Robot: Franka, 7 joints.
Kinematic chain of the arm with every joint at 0, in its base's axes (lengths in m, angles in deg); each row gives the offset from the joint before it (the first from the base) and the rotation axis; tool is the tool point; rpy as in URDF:
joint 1: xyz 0 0 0.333 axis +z
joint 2: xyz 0 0 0 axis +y
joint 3: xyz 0 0 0.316 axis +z
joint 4: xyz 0.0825 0 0 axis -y
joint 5: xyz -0.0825 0 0.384 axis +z
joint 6: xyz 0 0 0 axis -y
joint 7: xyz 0.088 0 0 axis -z
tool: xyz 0 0 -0.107 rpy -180 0 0
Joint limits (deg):
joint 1: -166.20..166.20
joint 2: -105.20..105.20
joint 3: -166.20..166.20
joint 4: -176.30..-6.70
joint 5: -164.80..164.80
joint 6: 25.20..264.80
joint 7: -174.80..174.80
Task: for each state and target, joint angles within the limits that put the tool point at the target. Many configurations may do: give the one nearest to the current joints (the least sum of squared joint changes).
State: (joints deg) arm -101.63 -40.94 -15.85 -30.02 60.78 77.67 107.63
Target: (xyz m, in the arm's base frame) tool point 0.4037 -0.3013 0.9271
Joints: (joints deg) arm -60.53 7.40 15.35 -49.80 63.77 90.55 107.63
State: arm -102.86 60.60 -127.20 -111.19 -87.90 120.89 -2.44
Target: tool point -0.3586 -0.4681 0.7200
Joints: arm -73.28 86.53 -122.66 -93.32 -89.14 119.56 -2.44
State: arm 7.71 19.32 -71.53 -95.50 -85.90 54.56 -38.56
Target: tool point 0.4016 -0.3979 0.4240
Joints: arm 12.10 36.98 -52.55 -106.94 -82.51 60.97 -38.56
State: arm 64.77 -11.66 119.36 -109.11 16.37 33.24 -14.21
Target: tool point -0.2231 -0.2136 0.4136
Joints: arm 80.84 0.48 135.55 -130.29 18.67 25.20 -14.21
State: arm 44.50 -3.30 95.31 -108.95 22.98 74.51 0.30
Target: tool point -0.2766 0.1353 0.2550
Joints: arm 46.38 -10.32 101.41 -144.13 20.69 73.18 0.30
